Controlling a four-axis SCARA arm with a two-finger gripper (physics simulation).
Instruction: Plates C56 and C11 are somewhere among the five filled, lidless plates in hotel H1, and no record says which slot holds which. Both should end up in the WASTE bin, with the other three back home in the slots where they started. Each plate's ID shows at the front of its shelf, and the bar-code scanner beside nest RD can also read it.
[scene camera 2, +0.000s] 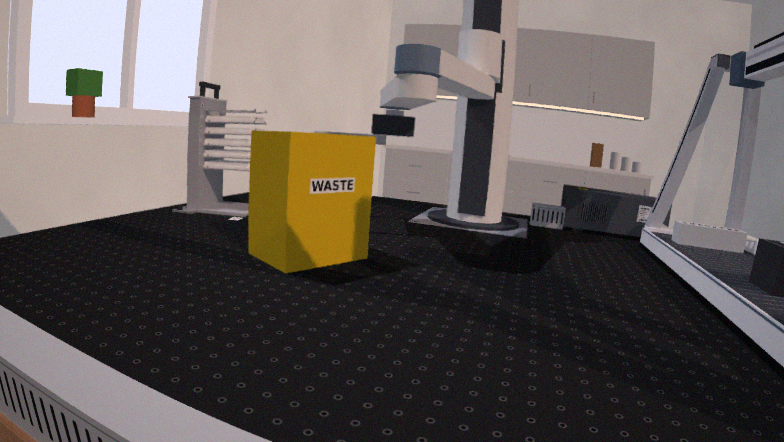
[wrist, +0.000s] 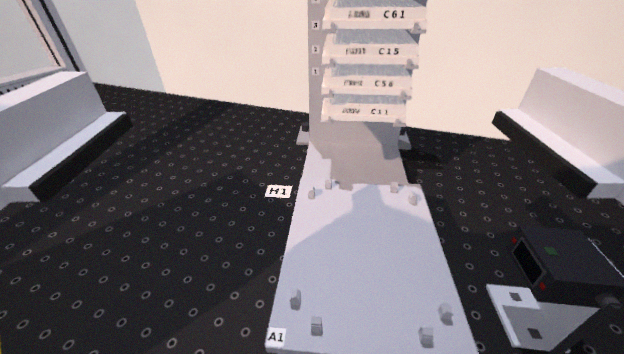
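Where they show: gripper, fingertip midpoint: (wrist: 311, 98); arm's base at its link origin: (scene camera 2: 473, 224).
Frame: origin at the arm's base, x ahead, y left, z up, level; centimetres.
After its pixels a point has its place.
Hotel H1 (scene camera 2: 204, 164) (wrist: 365, 145) {z 2.1, x 29.8, y -62.1 cm} stands upright at the left in the scene view and ahead in the wrist view. Plate C11 (wrist: 367, 111) {z 13.0, x 28.5, y -50.0 cm} sits on its lowest shelf, plate C56 (wrist: 367, 83) {z 15.8, x 28.8, y -49.9 cm} on the one above. Plates C15 (wrist: 372, 51) {z 18.7, x 28.7, y -49.9 cm} and C61 (wrist: 375, 14) {z 21.5, x 28.8, y -49.9 cm} are higher up; the top of the hotel is cut off. My gripper (wrist: 311, 98) {z 20.8, x 28.5, y -32.7 cm} is open and empty, its fingers wide apart in front of the hotel. In the scene view the yellow WASTE bin (scene camera 2: 332, 159) {z 17.5, x 57.9, y -14.9 cm} partly hides the fingers. The bin's inside does not show.
A white base with pegs and an A1 label (wrist: 370, 270) {z 7.3, x 25.2, y -35.8 cm} lies before the hotel. A black scanner-like box (wrist: 575, 260) {z 9.5, x 13.0, y -39.2 cm} on a white bracket stands right of it; no RD label is readable. The arm's column (scene camera 2: 477, 159) {z 18.0, x 7.7, y 0.3 cm} stands behind and right of the bin.
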